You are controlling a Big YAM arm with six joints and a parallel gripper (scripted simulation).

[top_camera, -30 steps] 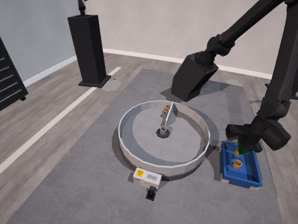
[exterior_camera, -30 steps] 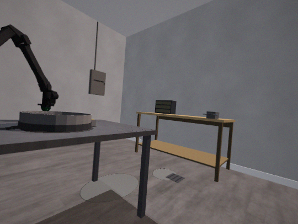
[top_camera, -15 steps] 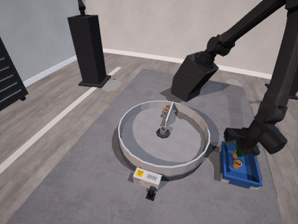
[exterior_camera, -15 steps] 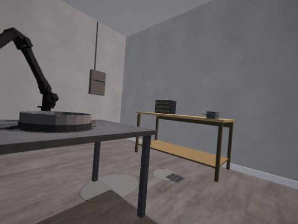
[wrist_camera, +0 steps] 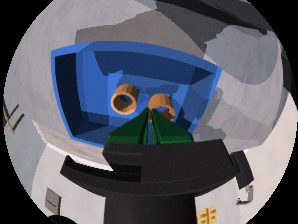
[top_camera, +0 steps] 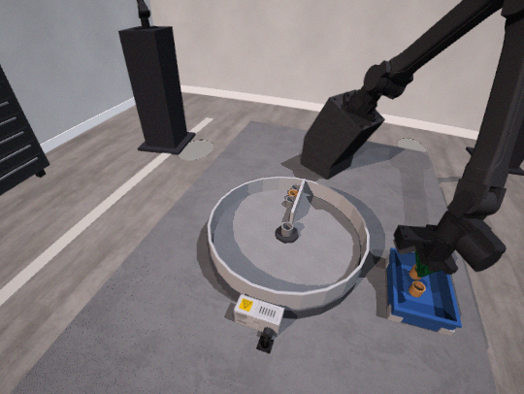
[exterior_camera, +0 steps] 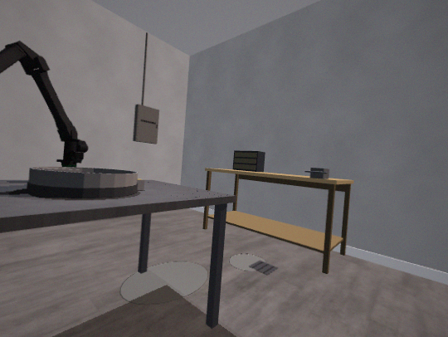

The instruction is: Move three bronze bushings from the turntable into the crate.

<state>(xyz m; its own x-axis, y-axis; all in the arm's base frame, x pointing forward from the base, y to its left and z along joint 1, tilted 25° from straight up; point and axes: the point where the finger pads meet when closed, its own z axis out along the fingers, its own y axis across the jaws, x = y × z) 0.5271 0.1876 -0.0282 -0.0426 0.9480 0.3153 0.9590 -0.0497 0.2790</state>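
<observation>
Right now my hand is 40 mm short of the blue crate, 10 mm to the left of it and 20 mm above it. Round my hand: round turntable 60 mm behind, 360 mm to the right, 10 mm above.
</observation>
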